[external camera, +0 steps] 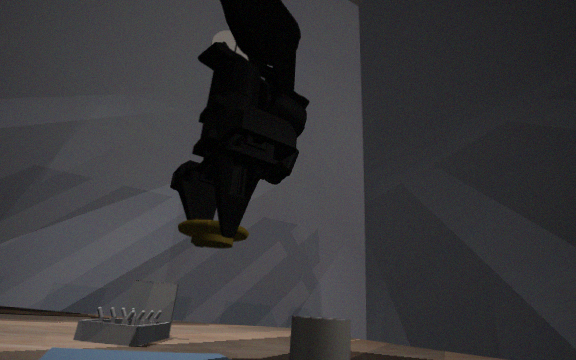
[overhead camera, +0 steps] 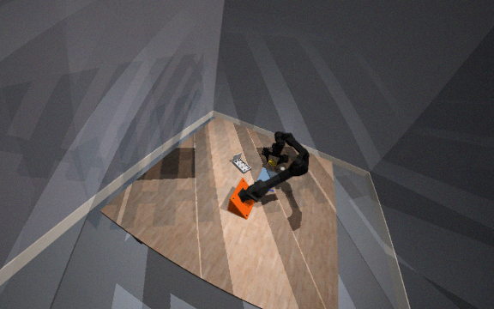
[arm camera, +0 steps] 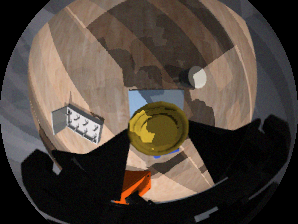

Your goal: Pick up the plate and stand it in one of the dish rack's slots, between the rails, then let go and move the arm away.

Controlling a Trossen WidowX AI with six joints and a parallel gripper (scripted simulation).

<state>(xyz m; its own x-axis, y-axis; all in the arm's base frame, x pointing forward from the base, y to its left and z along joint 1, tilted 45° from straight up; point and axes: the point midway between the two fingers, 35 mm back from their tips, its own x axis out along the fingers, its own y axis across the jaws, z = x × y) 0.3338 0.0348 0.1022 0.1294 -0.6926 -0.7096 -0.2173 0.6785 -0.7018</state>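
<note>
My gripper tip is now 20 cm to the right of the grey dish rack, 9 cm above it and 6 cm past it. Also, from my gripper tip: yellow plate 1 cm above; blue mat 11 cm below, 3 cm behind, 2 cm to the right; cylinder cup 8 cm to the right, 8 cm below, 8 cm ahead.
</note>
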